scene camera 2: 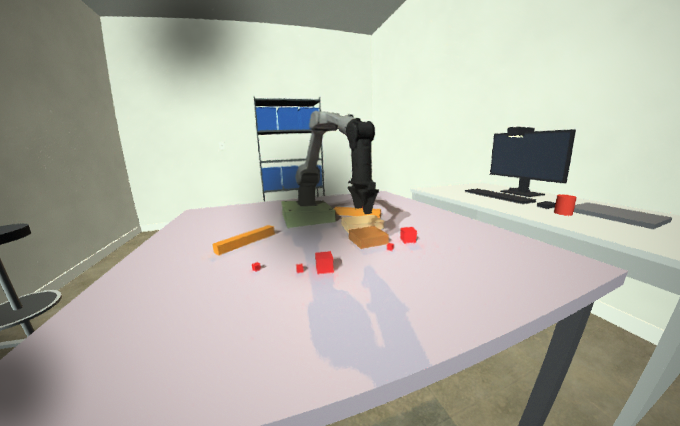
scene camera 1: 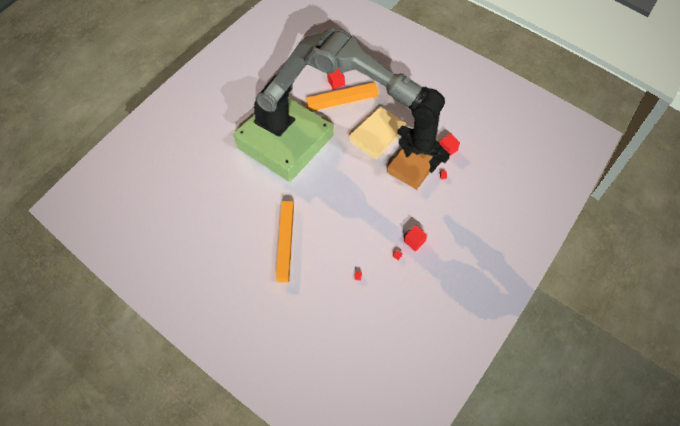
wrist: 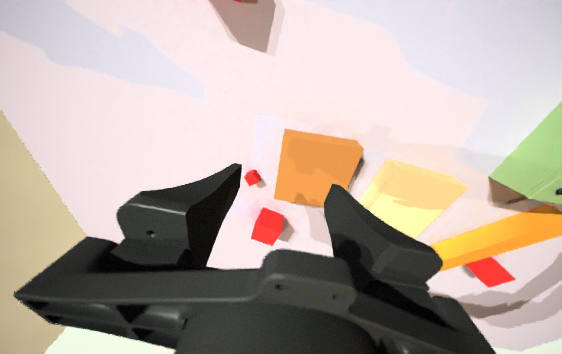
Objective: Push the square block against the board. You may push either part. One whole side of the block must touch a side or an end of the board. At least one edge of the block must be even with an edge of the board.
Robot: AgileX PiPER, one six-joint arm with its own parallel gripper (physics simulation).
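Observation:
The brown-orange square block lies flat on the table. The board, which I take to be the pale yellow flat piece, lies beside it on the side toward the robot base. A narrow gap shows between their facing sides, so they are apart. My gripper is open and empty, with its fingers wide. It hangs above the brown block's far-right part and hides a corner of it in the first scene view.
A red cube and a tiny one lie right of the brown block. An orange bar lies behind the yellow piece. Another bar and red cube lie nearer the front.

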